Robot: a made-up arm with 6 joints.
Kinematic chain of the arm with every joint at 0, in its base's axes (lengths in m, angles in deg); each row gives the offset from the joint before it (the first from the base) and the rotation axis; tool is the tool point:
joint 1: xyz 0 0 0.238 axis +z
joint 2: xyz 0 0.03 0 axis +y
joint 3: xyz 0 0 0.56 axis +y
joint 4: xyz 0 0 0.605 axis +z
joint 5: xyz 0 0 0 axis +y
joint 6: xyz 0 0 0.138 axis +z
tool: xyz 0 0 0
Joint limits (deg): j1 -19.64..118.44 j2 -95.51..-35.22 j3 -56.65..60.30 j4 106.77..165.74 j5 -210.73..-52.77 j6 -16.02..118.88
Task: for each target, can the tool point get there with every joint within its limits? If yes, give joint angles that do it. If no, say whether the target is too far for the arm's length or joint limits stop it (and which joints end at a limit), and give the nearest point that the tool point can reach.
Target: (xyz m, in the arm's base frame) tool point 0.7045 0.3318 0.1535
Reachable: no: joint limits stop it (at a limit: joint 1, joint 2, joint 3, joint 4) | nearest point 0.4312 -0.6885 -0.2431 | short by 1.128 m
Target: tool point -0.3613 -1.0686 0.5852
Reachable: yes | joints 67.72 -80.77 6.46 132.62 -83.23 100.49
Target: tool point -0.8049 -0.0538 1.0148
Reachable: yes | joints -1.87 -65.47 29.45 126.98 -86.82 2.33
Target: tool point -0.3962 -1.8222 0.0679
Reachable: no: too far | nearest point -0.2659 -1.2229 0.1238 | short by 0.616 m
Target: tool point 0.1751 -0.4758 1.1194
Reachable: yes | joints 105.62 -43.68 26.27 112.60 -146.37 53.74
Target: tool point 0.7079 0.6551 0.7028
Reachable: no: joint limits stop it (at a limit: joint 1, joint 2, joint 3) | nearest point 0.0898 0.0148 1.1784 | short by 1.009 m
